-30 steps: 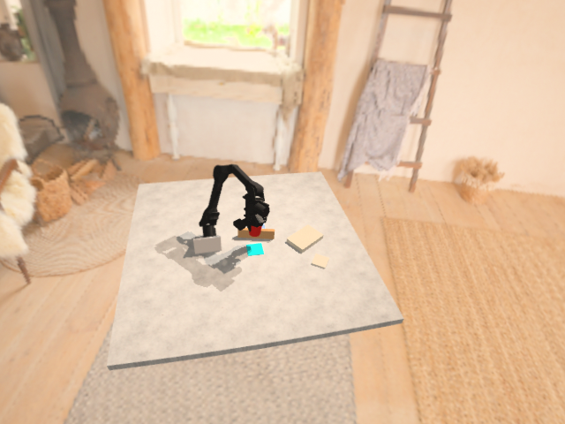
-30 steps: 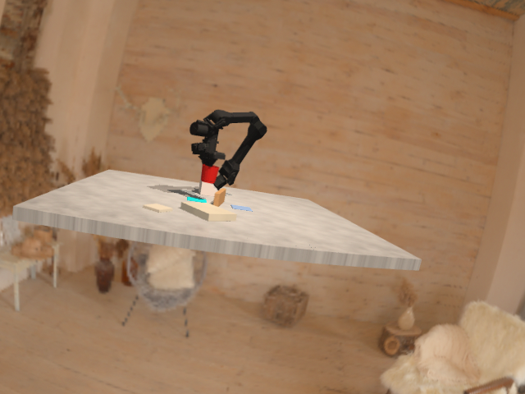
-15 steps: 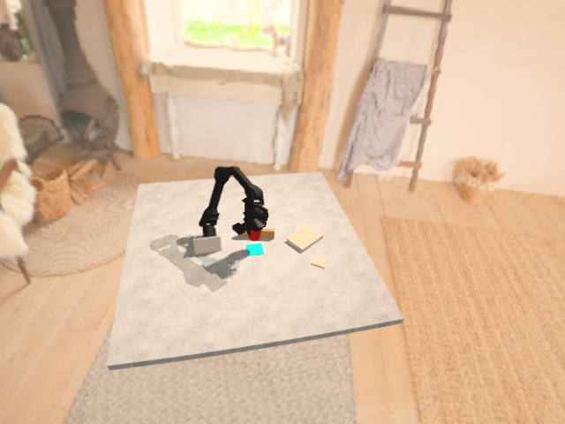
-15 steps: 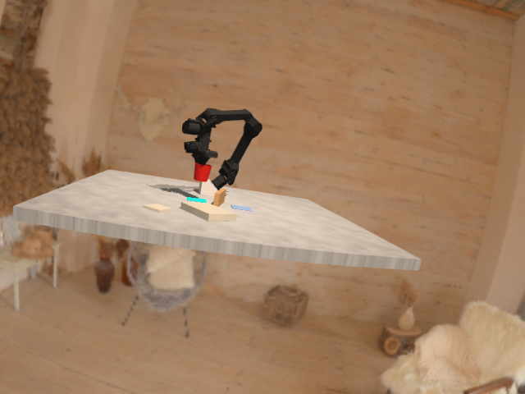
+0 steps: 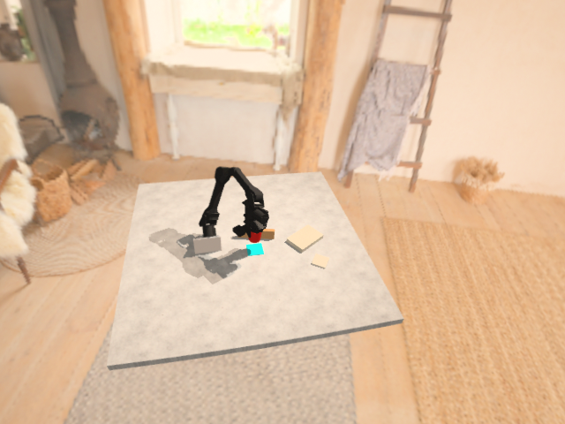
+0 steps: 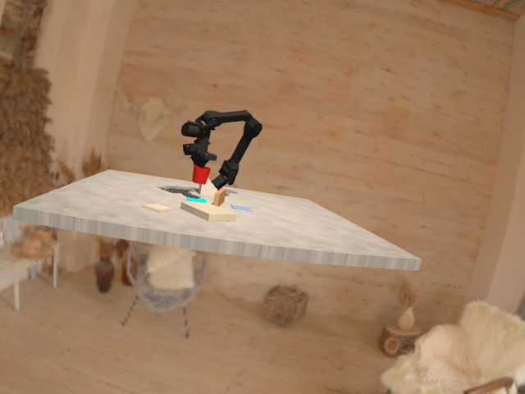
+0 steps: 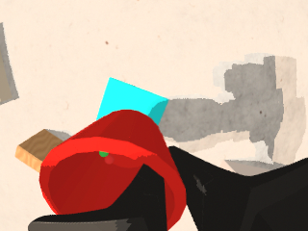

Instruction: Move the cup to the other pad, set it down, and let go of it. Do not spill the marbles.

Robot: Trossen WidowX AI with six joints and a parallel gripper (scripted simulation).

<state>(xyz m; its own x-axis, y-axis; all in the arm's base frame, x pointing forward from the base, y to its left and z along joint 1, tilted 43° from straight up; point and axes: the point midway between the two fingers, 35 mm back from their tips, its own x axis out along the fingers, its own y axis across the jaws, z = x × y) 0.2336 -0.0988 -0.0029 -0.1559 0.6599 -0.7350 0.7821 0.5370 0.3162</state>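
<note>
Right now my gripper tip is 4 cm short of the green marble, 3 cm to the right of it and 2 cm above it. The rest, counted from my gripper tip: red cup: 2 cm ahead, 2 cm to the left; cyan pad: 2 cm ahead, 2 cm to the left, 12 cm below; wooden bar: 3 cm ahead, 12 cm to the left, 9 cm below.
</note>
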